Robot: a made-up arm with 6 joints.
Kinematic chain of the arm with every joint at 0, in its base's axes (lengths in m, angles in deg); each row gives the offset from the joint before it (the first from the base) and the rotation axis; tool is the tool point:
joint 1: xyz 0 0 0.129 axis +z
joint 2: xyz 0 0 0 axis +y
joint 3: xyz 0 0 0.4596 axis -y
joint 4: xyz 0 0 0 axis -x
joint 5: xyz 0.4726 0 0 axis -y
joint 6: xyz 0 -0.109 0 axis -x
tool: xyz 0 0 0
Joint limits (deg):
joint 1: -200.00..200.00
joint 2: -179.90..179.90
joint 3: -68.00..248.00
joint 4: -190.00..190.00
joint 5: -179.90..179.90
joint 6: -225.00..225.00
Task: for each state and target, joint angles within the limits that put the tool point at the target. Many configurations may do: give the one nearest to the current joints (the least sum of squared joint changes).
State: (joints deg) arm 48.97 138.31 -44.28 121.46 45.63 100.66
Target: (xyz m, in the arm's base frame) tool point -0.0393 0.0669 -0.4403
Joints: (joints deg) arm 51.36 122.97 -25.08 131.67 45.63 100.66
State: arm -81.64 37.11 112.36 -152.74 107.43 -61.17
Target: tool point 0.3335 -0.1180 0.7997
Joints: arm -37.04 63.72 165.51 -168.21 107.43 -61.17
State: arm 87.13 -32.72 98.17 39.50 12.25 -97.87
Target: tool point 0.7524 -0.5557 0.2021
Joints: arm 138.40 -80.97 90.54 39.63 12.25 -97.87
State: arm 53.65 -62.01 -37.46 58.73 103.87 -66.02
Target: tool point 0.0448 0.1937 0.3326
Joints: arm 85.85 -33.37 -67.71 73.67 103.87 -66.02
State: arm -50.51 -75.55 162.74 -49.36 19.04 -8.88
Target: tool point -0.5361 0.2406 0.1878
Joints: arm -32.31 -31.40 201.33 -40.24 19.04 -8.88
